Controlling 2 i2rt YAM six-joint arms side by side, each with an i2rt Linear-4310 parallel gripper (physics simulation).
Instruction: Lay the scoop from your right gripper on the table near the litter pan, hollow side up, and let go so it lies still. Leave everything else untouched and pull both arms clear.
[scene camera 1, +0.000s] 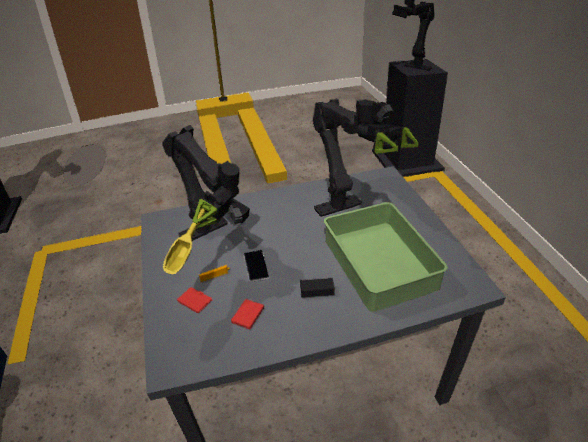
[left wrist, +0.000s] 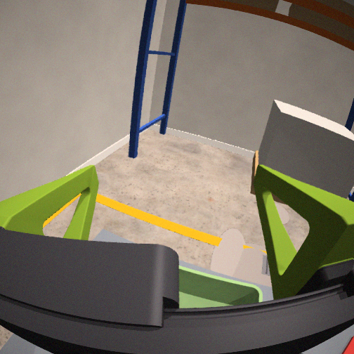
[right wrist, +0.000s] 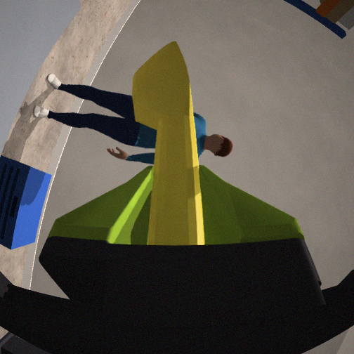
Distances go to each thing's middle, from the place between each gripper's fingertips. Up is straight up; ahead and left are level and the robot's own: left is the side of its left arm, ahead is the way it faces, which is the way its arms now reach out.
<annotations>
The yellow scoop (scene camera 1: 180, 250) lies 5 cm ahead of my right hand, 3 cm to the right of it and 2 cm below it. From my right hand the other things lie so: green litter pan (scene camera 1: 388, 262) 3 cm ahead, 62 cm to the left, 24 cm below.
The green litter pan lies 2 cm ahead of my left hand, 6 cm to the right of it and 41 cm below it. The rest, counted from my left hand: yellow scoop: 4 cm ahead, 71 cm to the right, 18 cm below.
</annotations>
